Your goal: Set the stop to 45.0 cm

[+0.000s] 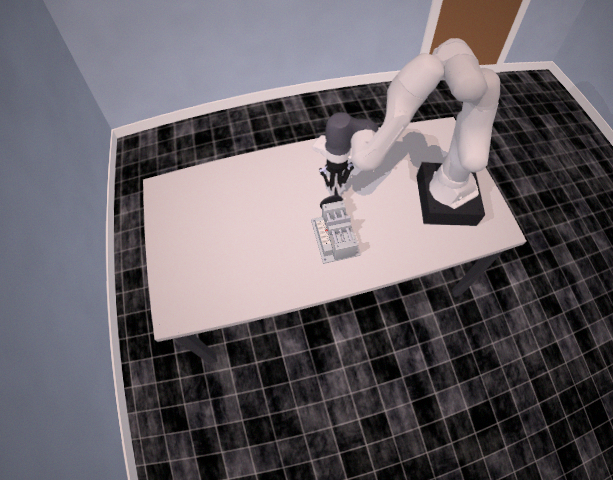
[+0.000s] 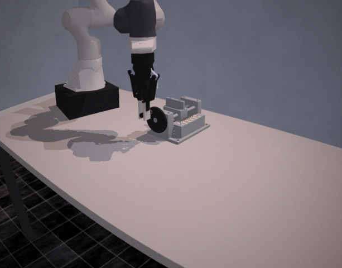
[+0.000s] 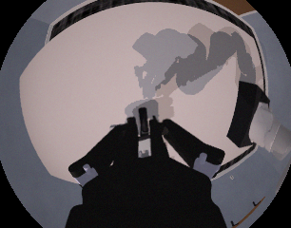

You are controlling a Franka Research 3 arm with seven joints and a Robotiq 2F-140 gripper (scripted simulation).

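The grey stop fixture lies 5 cm ahead of my hand, 13 cm to the left of it and 3 cm below it. The rest, counted from my hand: black handwheel (1 cm ahead, 2 cm to the left, 2 cm below).
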